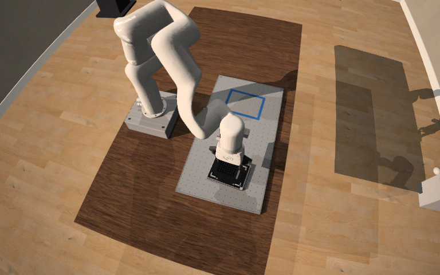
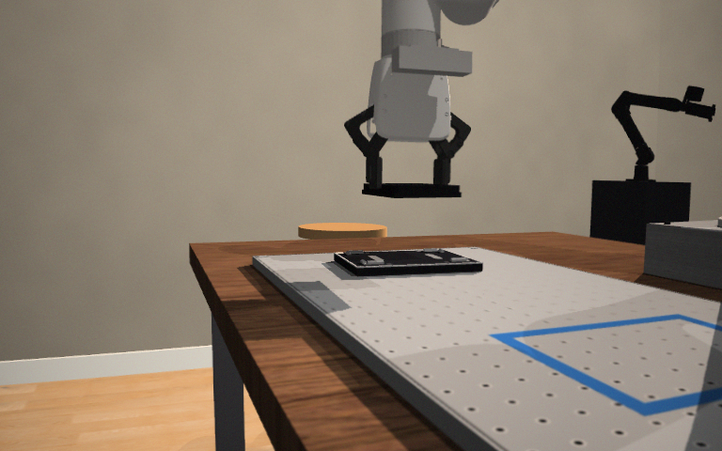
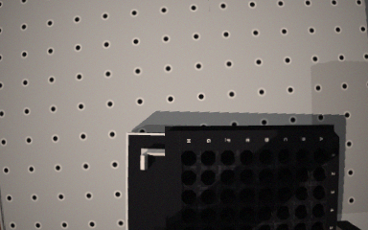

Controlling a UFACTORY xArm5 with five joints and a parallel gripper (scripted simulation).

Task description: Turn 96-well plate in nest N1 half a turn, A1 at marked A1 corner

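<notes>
Right now my hand is 10 cm above the black plate nest. Also, from my hand: black 96-well plate 1 cm below.
</notes>
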